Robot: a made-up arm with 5 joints.
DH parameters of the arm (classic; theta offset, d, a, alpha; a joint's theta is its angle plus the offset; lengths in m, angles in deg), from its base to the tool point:
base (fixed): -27.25 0 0.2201 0
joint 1: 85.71 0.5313 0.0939 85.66
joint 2: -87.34 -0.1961 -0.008 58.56
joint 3: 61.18 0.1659 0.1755 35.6
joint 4: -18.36 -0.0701 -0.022 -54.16
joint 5: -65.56 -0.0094 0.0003 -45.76
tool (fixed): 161.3 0.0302 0 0
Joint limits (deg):
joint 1: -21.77..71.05
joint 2: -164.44..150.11
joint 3: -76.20..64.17
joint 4: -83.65..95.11
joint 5: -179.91..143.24
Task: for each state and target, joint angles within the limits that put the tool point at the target. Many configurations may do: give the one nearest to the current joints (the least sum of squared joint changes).
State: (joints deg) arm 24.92 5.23 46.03 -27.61 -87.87
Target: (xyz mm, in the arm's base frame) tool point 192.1 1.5 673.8
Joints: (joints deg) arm 11.26 -25.06 64.17 -43.90 -91.77
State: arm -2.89 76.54 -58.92 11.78 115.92
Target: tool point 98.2 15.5 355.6
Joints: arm 29.99 36.00 -76.20 9.06 118.03
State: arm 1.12 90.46 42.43 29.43 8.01
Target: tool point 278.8 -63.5 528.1
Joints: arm -21.59 85.76 10.37 15.32 5.20
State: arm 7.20 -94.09 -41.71 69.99 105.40
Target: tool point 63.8 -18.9 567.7
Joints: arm -20.17 -82.08 -68.44 79.67 109.80
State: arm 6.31 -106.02 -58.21 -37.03 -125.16
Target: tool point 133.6 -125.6 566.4
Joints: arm 7.82 -78.70 -42.35 -38.63 -125.38
